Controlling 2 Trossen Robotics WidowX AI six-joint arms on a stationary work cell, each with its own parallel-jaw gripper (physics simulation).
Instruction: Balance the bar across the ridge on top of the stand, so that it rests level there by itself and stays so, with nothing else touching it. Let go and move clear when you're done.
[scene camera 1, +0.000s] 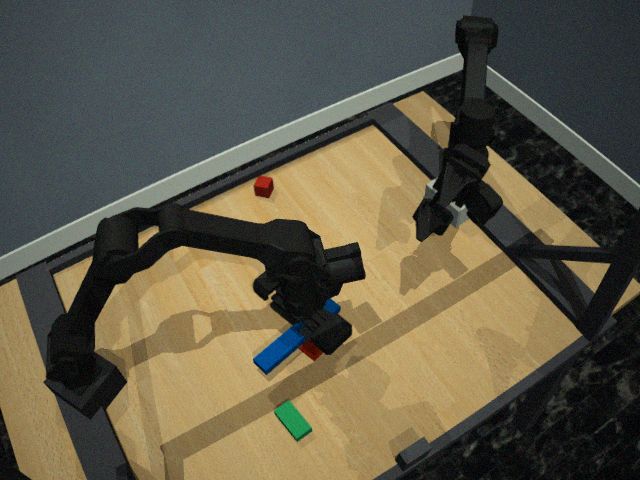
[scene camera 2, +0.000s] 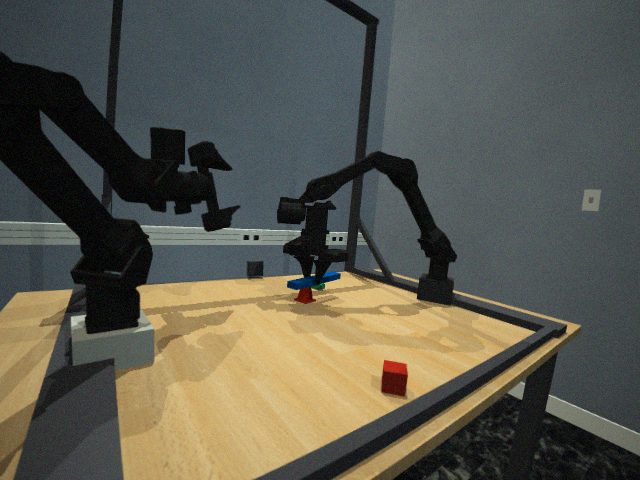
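Pixels of known places: left gripper, fingertip midpoint: (scene camera 1: 304, 331) (scene camera 2: 312, 283); right gripper, fingertip midpoint: (scene camera 1: 429, 223) (scene camera 2: 234, 188); left arm's base at its link origin: (scene camera 1: 79, 374) (scene camera 2: 437, 278); right arm's base at its link origin: (scene camera 2: 111, 322).
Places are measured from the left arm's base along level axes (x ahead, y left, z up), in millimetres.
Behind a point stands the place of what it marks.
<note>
The blue bar (scene camera 1: 279, 347) @[x 228, y -286, z 1 mm] (scene camera 2: 330, 277) @[x 232, y -270, z -4 mm] lies crosswise over the red stand (scene camera 1: 311, 350) @[x 274, y -320, z -55 mm] (scene camera 2: 305, 296) @[x 301, y -309, z -51 mm], its underside at the ridge in scene camera 2. Whether it bears on the ridge or hangs just above it, and whether it is exactly level, I cannot tell. My left gripper (scene camera 1: 310, 323) @[x 285, y -301, z -18 mm] (scene camera 2: 313, 278) @[x 285, y -301, z -18 mm] points down from above and is shut on the bar near its middle; in scene camera 1 its body hides the fingertips and part of the stand. My right gripper (scene camera 1: 450, 222) (scene camera 2: 235, 187) @[x 431, y -457, z 216 mm] is open and empty, high above the table and well away from the bar.
A green block (scene camera 1: 293, 420) @[x 139, y -364, z -50 mm] (scene camera 2: 319, 286) @[x 160, y -334, z -57 mm] lies flat on the table near the stand. A red cube (scene camera 1: 263, 187) @[x 562, y -28, z -35 mm] (scene camera 2: 394, 378) @[x 592, y -15, z -42 mm] sits near the table edge, far from the stand. Dark frame rails (scene camera 1: 408, 139) @[x 864, y -240, z -47 mm] (scene camera 2: 439, 397) run along the table.
</note>
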